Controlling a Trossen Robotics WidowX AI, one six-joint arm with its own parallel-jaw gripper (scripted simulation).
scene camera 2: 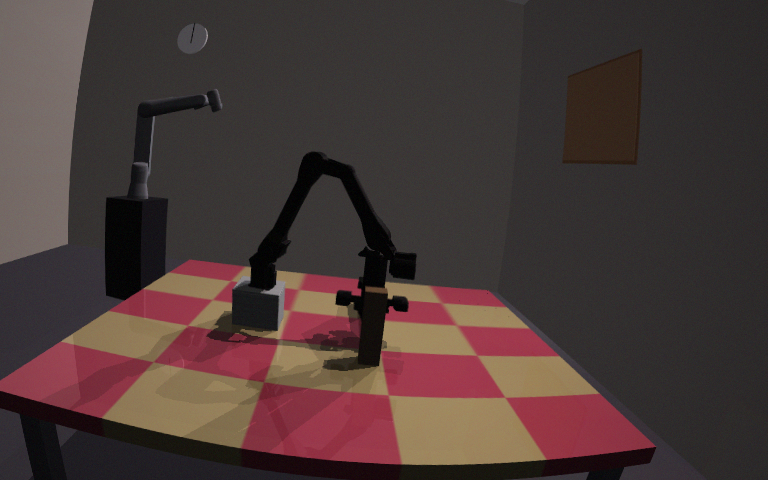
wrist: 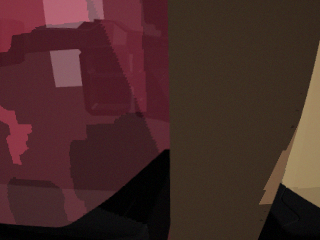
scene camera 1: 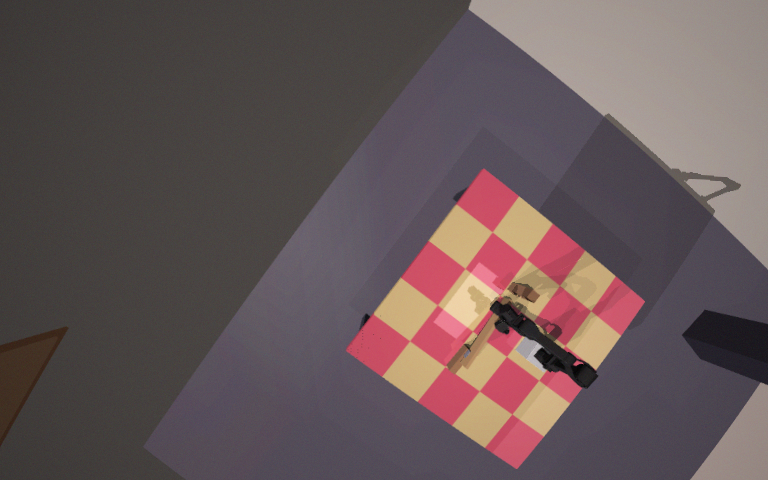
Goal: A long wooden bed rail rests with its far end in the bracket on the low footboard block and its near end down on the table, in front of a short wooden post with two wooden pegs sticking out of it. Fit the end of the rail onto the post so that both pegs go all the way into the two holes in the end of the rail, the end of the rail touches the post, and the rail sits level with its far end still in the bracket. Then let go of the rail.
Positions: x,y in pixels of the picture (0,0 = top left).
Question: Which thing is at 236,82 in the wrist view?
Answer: A wooden rail.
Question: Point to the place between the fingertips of the gripper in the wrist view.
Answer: At 197,160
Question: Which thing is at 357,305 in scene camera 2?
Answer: The gripper.
